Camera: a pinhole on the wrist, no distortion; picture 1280 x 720 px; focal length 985.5 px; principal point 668.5 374.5 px. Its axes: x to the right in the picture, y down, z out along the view. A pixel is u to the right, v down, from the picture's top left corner.
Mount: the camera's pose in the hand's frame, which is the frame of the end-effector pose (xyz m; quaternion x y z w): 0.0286 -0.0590 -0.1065 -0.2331 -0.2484 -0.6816 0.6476
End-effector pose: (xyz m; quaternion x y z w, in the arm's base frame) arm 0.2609 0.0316 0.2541 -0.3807 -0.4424 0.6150 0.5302
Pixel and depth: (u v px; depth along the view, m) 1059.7 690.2 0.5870
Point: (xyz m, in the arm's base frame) -0.2792 0.1549 0.2894
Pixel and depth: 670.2 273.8 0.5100
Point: -0.0862 -0.0460 0.0896
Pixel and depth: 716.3 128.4 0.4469
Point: -0.0252 -0.0978 0.1289
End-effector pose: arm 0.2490 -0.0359 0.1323 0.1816 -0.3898 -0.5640 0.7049
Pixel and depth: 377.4 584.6 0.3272
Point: 0.3357 -0.0497 0.3759
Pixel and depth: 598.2 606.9 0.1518
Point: 0.2790 -0.0819 0.1887
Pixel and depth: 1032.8 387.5 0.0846
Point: 0.2480 -0.0744 0.1083
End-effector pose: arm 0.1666 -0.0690 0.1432 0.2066 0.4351 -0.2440 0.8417
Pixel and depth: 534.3 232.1 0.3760
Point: 0.3793 0.0316 0.2729
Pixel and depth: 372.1 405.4 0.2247
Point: 0.2810 0.0178 0.1422
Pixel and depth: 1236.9 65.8 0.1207
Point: 0.1586 -0.1091 0.1654
